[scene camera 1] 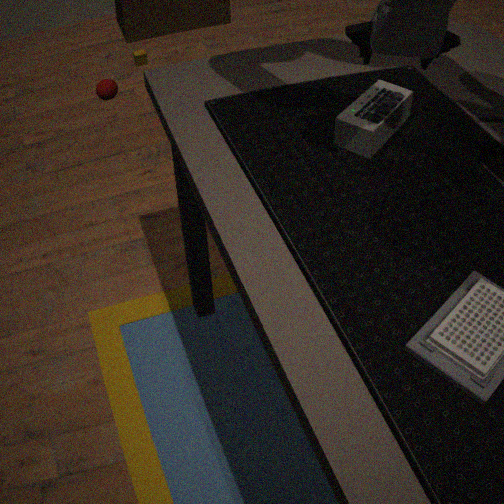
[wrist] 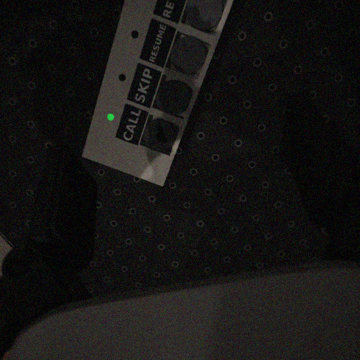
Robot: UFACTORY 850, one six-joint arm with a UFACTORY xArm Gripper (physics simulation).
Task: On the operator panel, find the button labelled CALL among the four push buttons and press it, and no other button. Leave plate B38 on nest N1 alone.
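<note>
The operator panel (scene camera 1: 352,140) (wrist: 102,145) is a pale box on the dark mat. In the wrist view the CALL label (wrist: 131,125) is at its near end, beside a dark round CALL button (wrist: 161,132) partly in shadow. A green light (wrist: 110,117) (scene camera 1: 353,110) glows beside that label. The SKIP button (wrist: 173,96) and RESUME button (wrist: 187,55) follow; a fourth button (wrist: 204,14) is cut off by the frame. My gripper (scene camera 1: 397,59) is open and empty, apart from the panel, behind it in the scene view. Plate B38 (scene camera 1: 470,325) sits on nest N1 (scene camera 1: 445,366).
The dark mat (scene camera 1: 320,210) (wrist: 210,215) covers much of the table, with a pale table border (scene camera 1: 280,290) along its side. A red ball (scene camera 1: 107,89), a small yellow block (scene camera 1: 140,57) and a brown box (scene camera 1: 175,17) are on the floor beyond the table.
</note>
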